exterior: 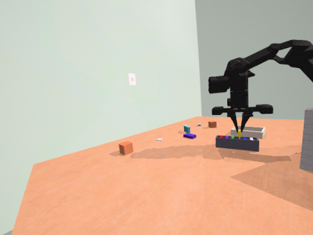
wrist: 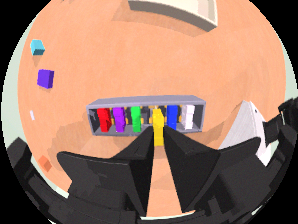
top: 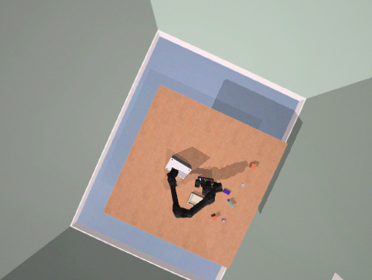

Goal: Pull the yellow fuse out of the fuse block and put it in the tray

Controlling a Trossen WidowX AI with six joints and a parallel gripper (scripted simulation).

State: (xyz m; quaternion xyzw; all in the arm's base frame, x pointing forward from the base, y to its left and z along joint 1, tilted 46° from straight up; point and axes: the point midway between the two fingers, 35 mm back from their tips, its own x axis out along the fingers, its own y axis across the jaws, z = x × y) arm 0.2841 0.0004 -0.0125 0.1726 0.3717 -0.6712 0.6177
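Right now the pale tray is 200 mm to the right of my gripper tip and 60 mm below it. From my gripper tip the other things lie so: yellow fuse: 10 mm below; teal block: 300 mm ahead, 110 mm to the right, 40 mm below; purple block: 240 mm ahead, 60 mm below, 30 mm to the right.
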